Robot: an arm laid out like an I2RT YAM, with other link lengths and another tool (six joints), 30 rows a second.
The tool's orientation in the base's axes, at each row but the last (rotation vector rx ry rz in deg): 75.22 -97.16 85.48; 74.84 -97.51 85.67; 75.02 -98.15 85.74; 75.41 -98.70 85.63; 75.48 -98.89 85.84; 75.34 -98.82 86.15; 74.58 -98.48 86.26; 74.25 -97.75 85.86; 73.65 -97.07 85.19; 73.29 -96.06 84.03
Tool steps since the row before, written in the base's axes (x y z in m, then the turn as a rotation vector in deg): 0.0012 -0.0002 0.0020 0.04 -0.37 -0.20; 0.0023 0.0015 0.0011 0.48 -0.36 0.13; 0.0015 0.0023 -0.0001 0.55 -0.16 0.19; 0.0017 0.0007 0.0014 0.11 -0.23 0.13; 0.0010 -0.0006 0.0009 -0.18 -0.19 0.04; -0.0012 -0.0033 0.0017 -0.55 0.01 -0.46; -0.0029 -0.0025 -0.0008 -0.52 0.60 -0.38; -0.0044 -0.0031 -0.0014 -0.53 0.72 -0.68; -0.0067 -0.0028 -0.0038 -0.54 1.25 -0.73; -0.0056 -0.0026 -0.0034 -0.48 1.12 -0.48
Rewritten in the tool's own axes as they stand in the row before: 0.0013 -0.0019 -0.0001 -0.07 0.08 0.41; -0.0005 -0.0027 -0.0012 0.03 -0.46 0.41; -0.0014 -0.0015 -0.0018 -0.01 -0.56 0.22; 0.0003 -0.0022 -0.0007 0.14 -0.14 0.20; 0.0006 -0.0013 0.0005 0.17 0.16 0.13; 0.0030 0.0005 0.0024 -0.17 0.70 -0.01; 0.0013 0.0031 0.0020 -0.30 0.59 -0.58; 0.0016 0.0048 0.0024 -0.59 0.73 -0.62; 0.0002 0.0079 0.0023 -0.79 0.72 -1.11; -0.0001 0.0066 0.0024 -0.56 0.57 -1.04
